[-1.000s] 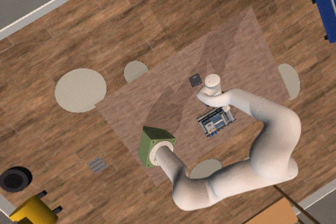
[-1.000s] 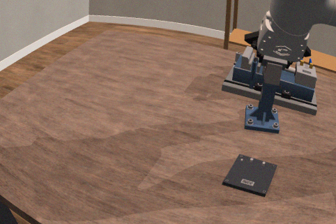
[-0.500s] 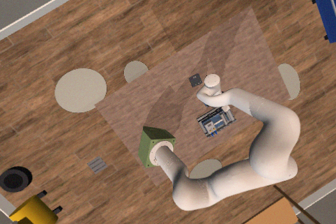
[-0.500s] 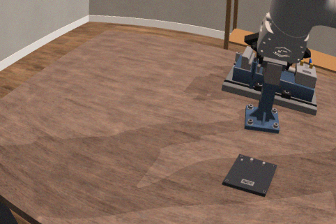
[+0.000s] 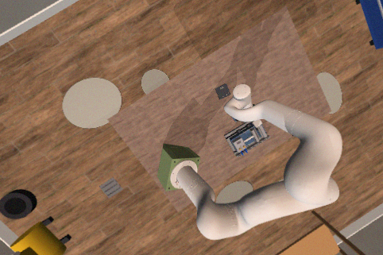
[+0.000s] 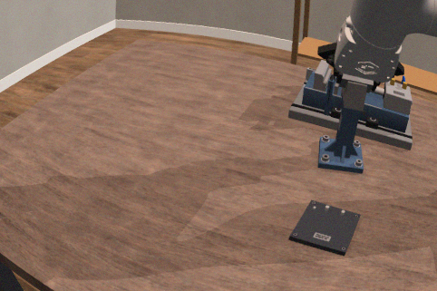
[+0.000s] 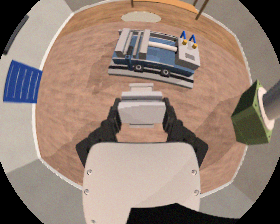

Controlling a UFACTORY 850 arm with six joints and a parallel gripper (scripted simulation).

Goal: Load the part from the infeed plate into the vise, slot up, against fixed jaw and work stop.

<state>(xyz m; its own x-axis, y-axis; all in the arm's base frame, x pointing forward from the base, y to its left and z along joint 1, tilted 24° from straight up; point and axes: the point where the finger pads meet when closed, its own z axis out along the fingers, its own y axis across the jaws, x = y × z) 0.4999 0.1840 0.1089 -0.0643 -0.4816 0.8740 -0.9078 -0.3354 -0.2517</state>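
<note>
My hand is 10 mm to the left of the part. The rest, counted from my hand: air cylinder 210 mm to the right, 90 mm below, 90 mm behind.
</note>
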